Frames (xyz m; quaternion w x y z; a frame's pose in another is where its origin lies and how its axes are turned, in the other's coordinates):
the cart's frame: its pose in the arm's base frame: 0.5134 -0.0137 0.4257 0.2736 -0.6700 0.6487 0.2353
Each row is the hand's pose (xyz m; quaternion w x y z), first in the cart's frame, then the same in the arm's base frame.
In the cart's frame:
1: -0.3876 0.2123 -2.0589 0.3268 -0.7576 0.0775 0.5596
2: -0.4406 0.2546 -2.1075 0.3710 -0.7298 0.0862 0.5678
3: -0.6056 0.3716 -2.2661 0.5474 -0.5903 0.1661 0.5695
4: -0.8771 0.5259 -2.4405 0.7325 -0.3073 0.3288 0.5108
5: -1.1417 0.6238 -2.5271 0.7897 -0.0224 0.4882 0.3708
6: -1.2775 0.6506 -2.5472 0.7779 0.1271 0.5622 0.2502
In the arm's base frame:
1: 0.2014 -1.1120 2.1951 0.6002 0.0815 -0.4299 -0.6696
2: 0.1547 -1.1057 2.2640 0.5770 0.1002 -0.4730 -0.6583
3: 0.0238 -1.0911 2.4847 0.4875 0.1979 -0.6432 -0.5563
4: -0.1500 -1.0086 2.7862 0.3390 0.3209 -0.8351 -0.2912
5: -0.2638 -0.8717 3.0216 0.2029 0.4096 -0.8891 0.0253
6: -0.2978 -0.7848 3.1259 0.1256 0.4564 -0.8560 0.2076

